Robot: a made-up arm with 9 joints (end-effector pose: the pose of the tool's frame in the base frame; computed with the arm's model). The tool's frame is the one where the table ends. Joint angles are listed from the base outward.
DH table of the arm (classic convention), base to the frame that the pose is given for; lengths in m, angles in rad. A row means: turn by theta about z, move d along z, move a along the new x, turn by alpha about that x. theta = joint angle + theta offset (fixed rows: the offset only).
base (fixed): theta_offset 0  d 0.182  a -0.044  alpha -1.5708
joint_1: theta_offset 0  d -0.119  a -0.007  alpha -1.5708
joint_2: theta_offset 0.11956  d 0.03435  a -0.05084  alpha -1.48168
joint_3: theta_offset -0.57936  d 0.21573  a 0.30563  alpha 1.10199
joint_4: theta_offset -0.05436  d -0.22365  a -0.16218  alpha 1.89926
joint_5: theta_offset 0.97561  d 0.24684  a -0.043  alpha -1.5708
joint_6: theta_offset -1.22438  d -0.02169  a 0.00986  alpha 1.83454
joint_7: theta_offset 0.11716  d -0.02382  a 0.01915  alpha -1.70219
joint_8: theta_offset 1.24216  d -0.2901  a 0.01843  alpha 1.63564
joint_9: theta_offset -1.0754  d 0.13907  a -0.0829  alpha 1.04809
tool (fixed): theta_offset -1.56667  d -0.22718  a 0  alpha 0
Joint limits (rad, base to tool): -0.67..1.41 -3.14..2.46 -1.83..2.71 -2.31..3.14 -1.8..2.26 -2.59..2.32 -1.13..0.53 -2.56..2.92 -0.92..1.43
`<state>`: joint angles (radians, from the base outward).
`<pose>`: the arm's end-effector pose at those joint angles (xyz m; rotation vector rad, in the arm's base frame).
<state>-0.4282 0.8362 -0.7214 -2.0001 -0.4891 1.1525 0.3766 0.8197 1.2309</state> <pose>-0.0164 -0.5144 0.1624 -1.3200 -0.0145 -0.7816</pose>
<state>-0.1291 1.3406 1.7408 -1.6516 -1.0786 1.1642 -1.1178 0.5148 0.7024</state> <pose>-0.4342 0.2316 0.4261 -0.6786 1.0421 2.3967</pose>
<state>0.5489 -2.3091 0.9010 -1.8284 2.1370 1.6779 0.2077 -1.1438 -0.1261</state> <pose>0.4080 0.2378 0.2643 -0.0478 2.9490 -1.0027</pose>
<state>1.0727 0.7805 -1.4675 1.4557 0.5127 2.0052 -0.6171 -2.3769 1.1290</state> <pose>-0.5013 -0.0547 -0.2316 1.4871 -1.6620 -0.2015</pose>
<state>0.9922 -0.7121 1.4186 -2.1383 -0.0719 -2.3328 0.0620 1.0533 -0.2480</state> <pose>0.1503 -0.6047 0.6014 0.3173 1.3019 1.2838</pose>
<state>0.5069 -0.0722 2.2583 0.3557 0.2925 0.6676 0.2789 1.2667 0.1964</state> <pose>-0.1582 -0.1094 0.5293 1.3319 0.7669 2.1306</pose>
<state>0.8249 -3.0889 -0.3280 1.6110 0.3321 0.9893 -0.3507 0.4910 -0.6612</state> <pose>-0.3005 0.0606 0.3526 0.4139 -1.7194 -0.8129</pose>
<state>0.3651 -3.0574 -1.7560 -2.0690 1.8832 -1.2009 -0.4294 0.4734 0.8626</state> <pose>-0.2191 0.1822 -0.1071 -0.2766 0.6311 0.2030</pose>
